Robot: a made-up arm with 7 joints. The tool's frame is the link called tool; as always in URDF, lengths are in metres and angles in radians. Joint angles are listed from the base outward.
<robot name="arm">
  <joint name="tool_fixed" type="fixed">
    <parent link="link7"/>
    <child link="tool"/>
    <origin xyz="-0.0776 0.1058 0.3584" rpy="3.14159 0 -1.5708"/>
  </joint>
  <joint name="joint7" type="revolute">
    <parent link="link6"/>
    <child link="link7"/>
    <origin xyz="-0.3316 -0.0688 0.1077" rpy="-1.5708 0 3.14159"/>
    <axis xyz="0 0 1"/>
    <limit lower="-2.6" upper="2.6"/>
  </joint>
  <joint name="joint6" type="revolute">
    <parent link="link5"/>
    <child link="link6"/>
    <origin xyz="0.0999 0.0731 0.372" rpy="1.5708 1.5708 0"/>
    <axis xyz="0 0 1"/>
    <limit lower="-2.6" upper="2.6"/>
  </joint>
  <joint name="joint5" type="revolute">
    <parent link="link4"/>
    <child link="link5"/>
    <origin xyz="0.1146 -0.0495 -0.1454" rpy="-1.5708 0 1.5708"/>
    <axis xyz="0 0 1"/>
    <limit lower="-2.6" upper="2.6"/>
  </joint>
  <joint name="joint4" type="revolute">
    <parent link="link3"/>
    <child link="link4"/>
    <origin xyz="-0.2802 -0.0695 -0.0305" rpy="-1.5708 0 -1.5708"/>
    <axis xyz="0 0 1"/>
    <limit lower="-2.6" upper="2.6"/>
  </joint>
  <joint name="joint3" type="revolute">
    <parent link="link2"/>
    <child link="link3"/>
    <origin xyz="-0.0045 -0.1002 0.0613" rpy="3.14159 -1.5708 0"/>
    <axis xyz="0 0 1"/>
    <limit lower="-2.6" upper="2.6"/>
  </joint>
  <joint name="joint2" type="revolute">
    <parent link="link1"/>
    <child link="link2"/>
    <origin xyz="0.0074 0.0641 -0.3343" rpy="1.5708 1.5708 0"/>
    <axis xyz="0 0 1"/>
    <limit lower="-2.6" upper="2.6"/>
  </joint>
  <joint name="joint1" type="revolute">
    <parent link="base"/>
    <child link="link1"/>
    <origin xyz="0 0 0.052" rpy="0 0 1.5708"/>
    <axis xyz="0 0 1"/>
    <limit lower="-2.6" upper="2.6"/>
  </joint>
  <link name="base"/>
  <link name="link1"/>
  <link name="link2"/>
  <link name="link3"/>
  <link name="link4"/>
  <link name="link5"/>
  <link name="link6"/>
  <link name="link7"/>
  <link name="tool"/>
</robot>
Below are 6 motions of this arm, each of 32 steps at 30 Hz.
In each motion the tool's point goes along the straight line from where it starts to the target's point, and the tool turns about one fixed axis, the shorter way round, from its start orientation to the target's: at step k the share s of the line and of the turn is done. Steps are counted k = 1, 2, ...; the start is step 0. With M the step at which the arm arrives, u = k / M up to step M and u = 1 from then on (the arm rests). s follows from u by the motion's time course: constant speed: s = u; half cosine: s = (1 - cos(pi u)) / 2; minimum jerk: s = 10 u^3 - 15 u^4 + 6 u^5.
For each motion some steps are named. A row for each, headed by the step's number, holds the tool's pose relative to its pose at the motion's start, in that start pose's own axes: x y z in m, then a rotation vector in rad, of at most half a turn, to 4 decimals.
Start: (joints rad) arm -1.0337 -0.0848 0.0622 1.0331 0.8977 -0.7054 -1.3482
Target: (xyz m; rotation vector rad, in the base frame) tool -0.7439 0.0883 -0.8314 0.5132 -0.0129 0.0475
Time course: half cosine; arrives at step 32
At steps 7, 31, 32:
7: 0.0023 -0.0250 0.0086 0.1141 0.0573 0.0398
31: 0.0201 -0.2196 0.0759 1.0028 0.5037 0.3501
32: 0.0201 -0.2201 0.0761 1.0052 0.5049 0.3510

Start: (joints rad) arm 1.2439 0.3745 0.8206 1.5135 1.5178 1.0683 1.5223
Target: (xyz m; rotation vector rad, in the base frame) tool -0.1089 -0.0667 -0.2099 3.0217 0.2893 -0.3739
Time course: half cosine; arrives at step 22
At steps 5, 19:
5: -0.0092 -0.0044 0.0056 -0.0118 0.0649 0.0382
19: -0.0718 -0.0348 0.0441 -0.0926 0.5076 0.2987

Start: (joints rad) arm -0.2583 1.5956 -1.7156 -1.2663 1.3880 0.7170 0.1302
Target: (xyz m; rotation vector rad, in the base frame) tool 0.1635 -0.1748 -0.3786 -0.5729 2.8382 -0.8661
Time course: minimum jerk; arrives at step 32
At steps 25, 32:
25: -0.0353 -0.0496 -0.0213 -0.1103 -0.2410 -0.1178
32: -0.0381 -0.0535 -0.0230 -0.1190 -0.2601 -0.1271

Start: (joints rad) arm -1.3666 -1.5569 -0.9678 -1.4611 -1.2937 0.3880 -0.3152
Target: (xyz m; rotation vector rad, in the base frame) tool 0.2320 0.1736 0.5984 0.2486 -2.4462 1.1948
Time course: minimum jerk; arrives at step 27
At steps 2, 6, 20, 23, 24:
2: 0.0013 0.0000 0.0000 -0.0004 0.0038 0.0030
6: 0.0266 -0.0008 0.0004 -0.0080 0.0801 0.0639
20: 0.3084 -0.0087 0.0051 -0.0933 0.9290 0.7416
23: 0.3389 -0.0096 0.0056 -0.1025 1.0210 0.8150
24: 0.3439 -0.0097 0.0057 -0.1040 1.0359 0.8269

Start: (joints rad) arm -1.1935 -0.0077 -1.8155 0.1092 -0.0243 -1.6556 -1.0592
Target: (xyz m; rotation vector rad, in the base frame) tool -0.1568 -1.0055 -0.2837 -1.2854 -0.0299 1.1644
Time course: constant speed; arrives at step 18
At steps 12, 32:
12: 0.2177 0.2108 -0.0886 0.1140 -0.2053 -0.2843
32: 0.3266 0.3161 -0.1329 0.1710 -0.3079 -0.4265

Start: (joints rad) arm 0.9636 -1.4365 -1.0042 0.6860 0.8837 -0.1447 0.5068
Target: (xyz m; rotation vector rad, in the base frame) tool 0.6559 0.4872 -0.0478 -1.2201 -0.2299 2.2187
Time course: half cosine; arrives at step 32
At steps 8, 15, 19, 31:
8: 0.1138 0.0186 -0.0091 -0.0681 0.0218 0.1777
15: 0.3506 0.0573 -0.0279 -0.2098 0.0672 0.5471
19: 0.5015 0.0820 -0.0399 -0.3001 0.0961 0.7827
31: 0.7755 0.1268 -0.0617 -0.4640 0.1487 1.2102

